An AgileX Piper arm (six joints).
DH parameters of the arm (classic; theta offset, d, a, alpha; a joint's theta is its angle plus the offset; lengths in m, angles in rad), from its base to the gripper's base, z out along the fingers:
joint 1: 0 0.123 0 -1.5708
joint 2: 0.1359 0 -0.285 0
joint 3: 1.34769 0 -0.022 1.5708
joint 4: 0 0.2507 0 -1.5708
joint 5: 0 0 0 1.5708
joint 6: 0 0.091 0 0
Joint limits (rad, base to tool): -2.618..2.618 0..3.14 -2.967..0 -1.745..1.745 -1.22..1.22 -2.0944..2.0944
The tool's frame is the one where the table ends.
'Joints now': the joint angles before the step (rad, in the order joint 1, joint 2, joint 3, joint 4, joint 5, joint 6). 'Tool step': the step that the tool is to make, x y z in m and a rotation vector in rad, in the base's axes. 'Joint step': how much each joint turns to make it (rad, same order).
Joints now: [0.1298 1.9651 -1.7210 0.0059 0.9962 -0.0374]
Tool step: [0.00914 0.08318 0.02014 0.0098 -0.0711 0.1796]
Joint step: [0.1790 0.0881 -0.2111 -0.0059 0.0516 0.0000]
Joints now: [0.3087 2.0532 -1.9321 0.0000 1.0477 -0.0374]
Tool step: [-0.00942 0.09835 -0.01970 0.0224 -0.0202 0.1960]
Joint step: [0.1964 0.1288 -0.1377 0.0126 -0.0185 -0.0001]
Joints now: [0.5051 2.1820 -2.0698 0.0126 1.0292 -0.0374]
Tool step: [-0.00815 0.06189 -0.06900 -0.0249 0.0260 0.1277]
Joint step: [0.1127 0.1516 -0.0091 0.0020 -0.1070 -0.0189]
